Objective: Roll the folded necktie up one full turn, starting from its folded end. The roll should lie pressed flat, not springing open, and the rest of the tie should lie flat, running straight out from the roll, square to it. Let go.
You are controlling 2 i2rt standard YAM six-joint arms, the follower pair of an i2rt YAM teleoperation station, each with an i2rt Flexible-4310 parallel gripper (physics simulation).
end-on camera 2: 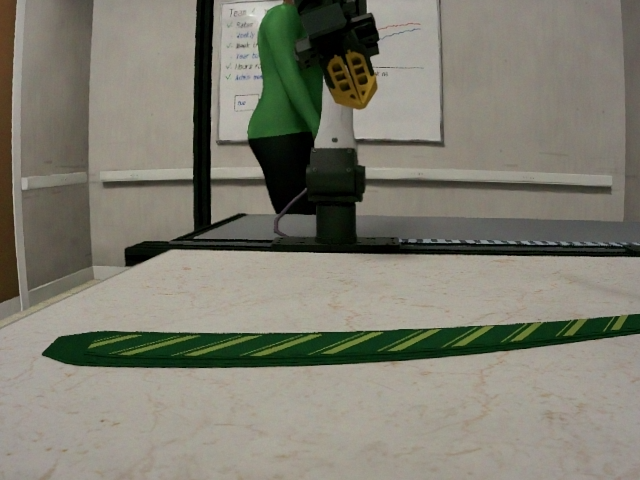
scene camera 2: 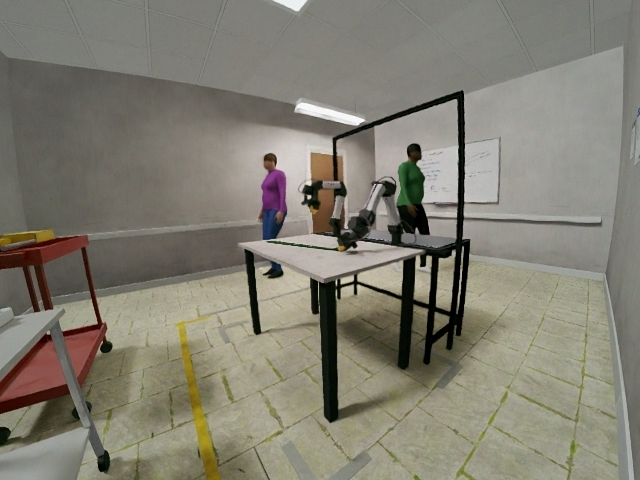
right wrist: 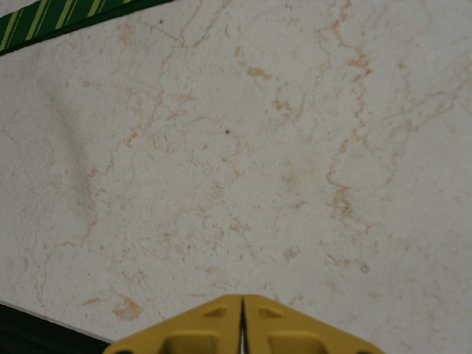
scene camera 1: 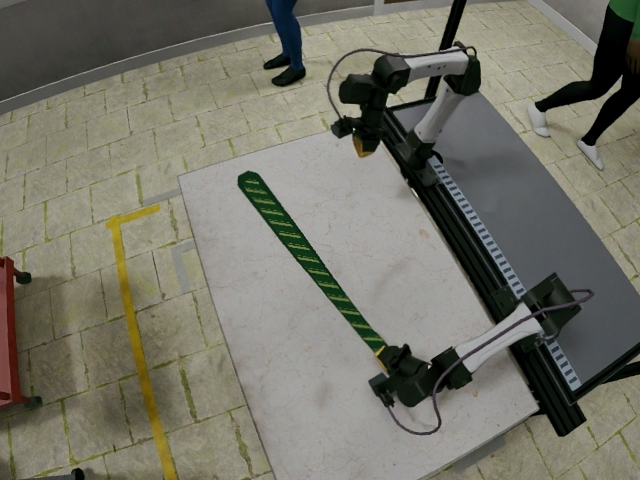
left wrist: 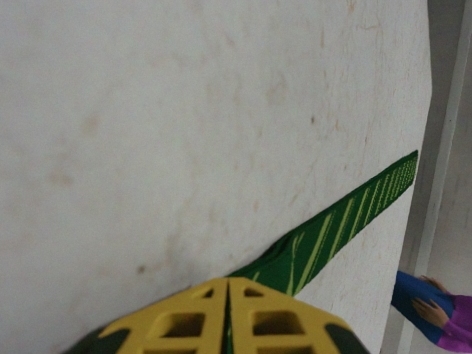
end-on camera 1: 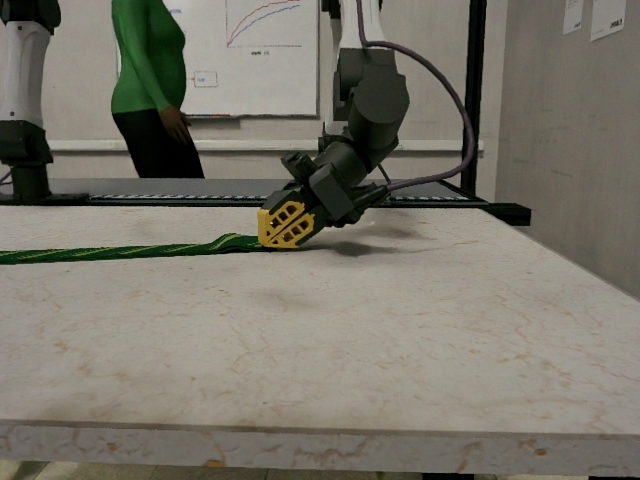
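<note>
The green striped necktie [scene camera 1: 307, 253] [end-on camera 1: 129, 252] [end-on camera 2: 289, 348] [left wrist: 332, 230] [right wrist: 65, 17] lies long and mostly flat across the table, its wide pointed tip at the far left in scene camera 1. Near the left gripper it is raised in a small hump. My left gripper [scene camera 1: 382, 356] [end-on camera 1: 264, 243] [left wrist: 229, 290] is shut and tilted, its fingertips low at the narrow end of the tie. Its fingers hide that end; I see no cloth clearly pinched between them and no full roll. My right gripper [scene camera 1: 363, 153] [end-on camera 2: 359, 103] [right wrist: 242, 309] is shut and empty, high above the table, well off the tie.
The pale table [scene camera 1: 289, 372] [end-on camera 1: 361, 330] borders the dark arm rail [scene camera 1: 454, 227]. A black frame [scene camera 2: 460, 170] stands over the station. A red cart [scene camera 2: 62, 346] stands apart from the table. Two people [scene camera 2: 273, 191] [scene camera 2: 412, 178] stand beyond it.
</note>
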